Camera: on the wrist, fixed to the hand. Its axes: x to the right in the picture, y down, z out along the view.
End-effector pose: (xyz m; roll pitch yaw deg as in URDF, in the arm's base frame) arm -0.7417 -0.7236 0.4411 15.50 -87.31 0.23
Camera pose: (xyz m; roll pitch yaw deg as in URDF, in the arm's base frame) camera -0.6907 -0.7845 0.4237 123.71 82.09 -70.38
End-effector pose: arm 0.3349 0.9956 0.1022 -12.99 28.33 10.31
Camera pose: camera 0.3284 0.9149 0.0951 38.25 -26.85 -159.49
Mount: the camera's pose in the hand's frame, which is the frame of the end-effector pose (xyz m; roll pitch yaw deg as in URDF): -0.0150 -0.0726 -0.0333 30.23 3.10 -171.38
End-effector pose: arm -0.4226 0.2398 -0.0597 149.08 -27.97 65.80
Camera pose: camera -0.4988 0.2640 -0.0745 -124.04 29.34 -124.52
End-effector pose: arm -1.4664 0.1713 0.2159 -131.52 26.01 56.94
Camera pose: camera -1.4749 0.2007 0.2912 163.58 -34.46 -127.14
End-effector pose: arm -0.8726 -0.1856 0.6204 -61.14 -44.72 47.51
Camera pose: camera -0.8550 -0.2615 0.6436 96.96 38.32 -123.72
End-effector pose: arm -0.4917 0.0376 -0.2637 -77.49 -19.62 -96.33
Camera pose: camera -0.5357 0.0782 -0.2088 108.84 11.82 88.66
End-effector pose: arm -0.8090 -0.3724 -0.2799 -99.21 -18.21 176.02
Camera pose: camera -0.7693 -0.3539 -0.2114 129.61 9.20 -2.27
